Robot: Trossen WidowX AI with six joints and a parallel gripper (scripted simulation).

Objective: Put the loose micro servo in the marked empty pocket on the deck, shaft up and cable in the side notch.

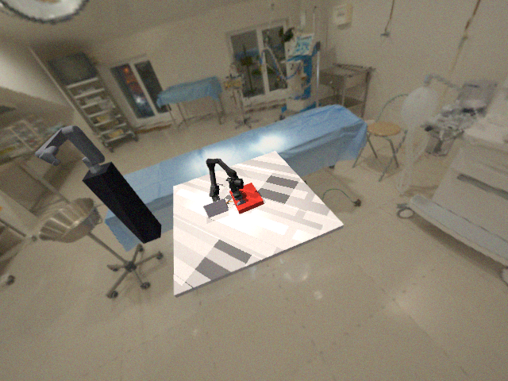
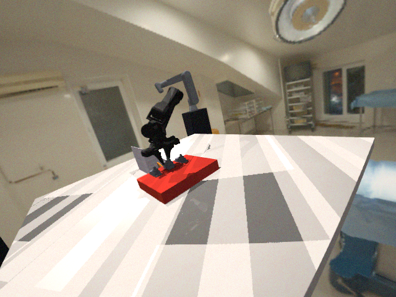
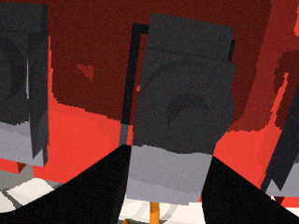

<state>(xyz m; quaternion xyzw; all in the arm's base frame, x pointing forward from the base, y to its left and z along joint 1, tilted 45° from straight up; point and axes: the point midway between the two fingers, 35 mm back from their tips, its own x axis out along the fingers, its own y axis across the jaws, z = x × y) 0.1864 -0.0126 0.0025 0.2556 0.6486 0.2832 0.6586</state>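
Right now my gripper tip is 12 cm short of the red robot deck and 4 cm above it.
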